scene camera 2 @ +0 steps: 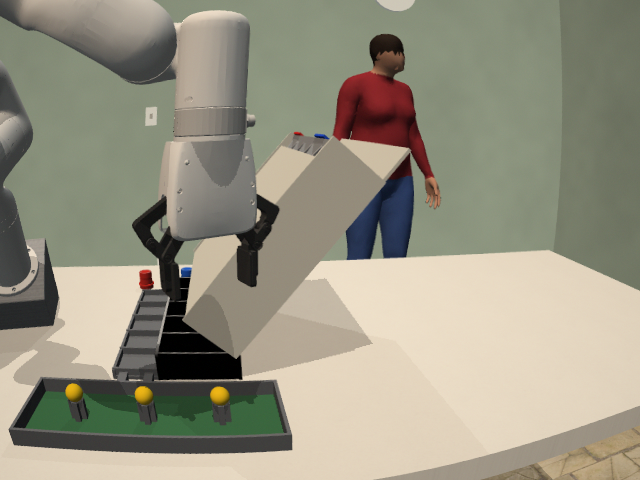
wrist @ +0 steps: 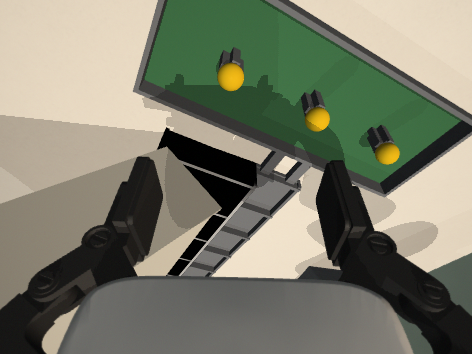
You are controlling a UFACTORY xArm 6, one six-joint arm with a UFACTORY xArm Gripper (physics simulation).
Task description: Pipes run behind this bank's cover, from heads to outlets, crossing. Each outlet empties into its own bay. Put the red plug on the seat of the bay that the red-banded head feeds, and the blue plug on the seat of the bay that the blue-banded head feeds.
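Places are measured from the arm's base along level axes (x ahead, y left, z up), in centimetres.
Pixels of known places: gripper, between the fingertips: [scene camera 2: 210, 290] [wrist: 239, 178]; arm's base, origin of its link: [scene camera 2: 10, 270].
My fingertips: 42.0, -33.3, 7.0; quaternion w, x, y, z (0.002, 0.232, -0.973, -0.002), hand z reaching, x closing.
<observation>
For each thing: its top centre in the pictures, then the offset to it from my fingertips, as dx, dy, dz. "spot": a spot on its surface instead.
- red plug, centre of its top: [scene camera 2: 145, 271] -17.1, +59.1, -15.2
- blue plug, centre of its top: [scene camera 2: 187, 268] -6.9, +60.7, -15.2
- red-banded head, a spot on its surface: [scene camera 2: 298, 133] spot: +16.7, +46.0, +15.7
- blue-banded head, a spot on its surface: [scene camera 2: 321, 136] spot: +16.7, +23.7, +15.6
The red plug [scene camera 2: 145, 279] stands on the table beyond the far end of the row of grey bays [scene camera 2: 147, 319] [wrist: 250, 205]. The blue plug [scene camera 2: 186, 271] shows partly, just right of the red one. The big beige bank [scene camera 2: 289, 222] [wrist: 75, 210] slants up to the right over black compartments. At its raised top are a red-banded head [scene camera 2: 298, 133] and a blue-banded head [scene camera 2: 321, 136]; the pipes' courses are hidden. My gripper [scene camera 2: 209, 286] [wrist: 239, 178] is open and empty, pointing down near the bank's low end, above the bays. Neither plug shows in the wrist view.
A green-floored tray with a grey rim [scene camera 2: 155, 443] [wrist: 200, 114] lies at the near end of the bays. Three yellow balls [scene camera 2: 143, 395] [wrist: 317, 119] stand in it on grey posts. The robot's base [scene camera 2: 31, 304] is at the left. A person [scene camera 2: 379, 113] stands behind the table.
</observation>
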